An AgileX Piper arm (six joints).
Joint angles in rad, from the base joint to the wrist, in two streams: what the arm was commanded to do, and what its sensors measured. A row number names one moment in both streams.
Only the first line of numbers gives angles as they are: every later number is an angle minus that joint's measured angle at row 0.
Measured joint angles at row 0:
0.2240, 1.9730, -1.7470, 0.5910, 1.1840, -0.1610
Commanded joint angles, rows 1 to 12:
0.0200, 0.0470, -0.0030, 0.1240, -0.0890, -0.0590
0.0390, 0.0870, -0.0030, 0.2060, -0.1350, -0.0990
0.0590, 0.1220, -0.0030, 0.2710, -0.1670, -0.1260
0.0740, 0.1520, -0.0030, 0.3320, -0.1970, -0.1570
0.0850, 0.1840, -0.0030, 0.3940, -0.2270, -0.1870
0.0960, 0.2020, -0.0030, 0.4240, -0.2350, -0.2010
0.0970, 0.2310, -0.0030, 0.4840, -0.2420, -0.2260
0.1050, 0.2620, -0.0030, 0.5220, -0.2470, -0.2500
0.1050, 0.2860, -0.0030, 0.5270, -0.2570, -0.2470
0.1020, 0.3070, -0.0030, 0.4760, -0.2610, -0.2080
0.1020, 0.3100, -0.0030, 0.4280, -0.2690, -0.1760
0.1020, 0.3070, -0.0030, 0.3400, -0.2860, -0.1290
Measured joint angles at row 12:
0.1020, 0.3070, 0.0000, 0.4360, -0.2680, -0.1870
